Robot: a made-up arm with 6 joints.
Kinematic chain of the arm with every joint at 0, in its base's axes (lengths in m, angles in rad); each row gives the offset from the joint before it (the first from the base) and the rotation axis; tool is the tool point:
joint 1: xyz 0 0 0.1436 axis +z
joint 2: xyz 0 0.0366 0 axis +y
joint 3: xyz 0 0 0.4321 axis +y
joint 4: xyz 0 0 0.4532 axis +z
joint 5: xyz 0 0 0 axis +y
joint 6: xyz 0 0 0.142 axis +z
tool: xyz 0 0 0
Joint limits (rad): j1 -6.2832..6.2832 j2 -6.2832..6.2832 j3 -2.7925..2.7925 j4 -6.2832..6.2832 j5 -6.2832..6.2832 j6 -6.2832..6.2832
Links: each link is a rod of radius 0.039 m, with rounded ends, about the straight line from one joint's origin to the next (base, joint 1, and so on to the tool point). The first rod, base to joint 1, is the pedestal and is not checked.
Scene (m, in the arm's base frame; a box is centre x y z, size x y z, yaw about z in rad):
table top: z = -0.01
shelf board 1: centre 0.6 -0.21 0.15 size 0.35 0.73 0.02 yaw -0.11
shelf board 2: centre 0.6 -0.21 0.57 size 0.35 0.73 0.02 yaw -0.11
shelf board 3: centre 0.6 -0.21 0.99 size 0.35 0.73 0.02 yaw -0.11
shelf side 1: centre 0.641 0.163 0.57 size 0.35 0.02 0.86 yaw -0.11
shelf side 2: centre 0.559 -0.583 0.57 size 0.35 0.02 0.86 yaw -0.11
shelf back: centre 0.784 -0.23 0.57 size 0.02 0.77 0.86 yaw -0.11
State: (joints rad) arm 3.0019 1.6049 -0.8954 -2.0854 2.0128 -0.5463
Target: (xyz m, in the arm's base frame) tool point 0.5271 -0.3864 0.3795
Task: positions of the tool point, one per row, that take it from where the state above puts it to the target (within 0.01 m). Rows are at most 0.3 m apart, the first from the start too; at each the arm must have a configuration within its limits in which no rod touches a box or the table.
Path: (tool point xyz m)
1: -0.4254 0.2042 0.6527
2: -0.1906 0.1688 0.7562
3: 0.0289 0.0618 0.7687
4: 0.1897 -0.0891 0.6958
5: 0.2685 -0.2428 0.5566
6: 0.2667 -0.3577 0.3795
7: 0.3924 -0.3889 0.3843
8: 0.5271 -0.3864 0.3795

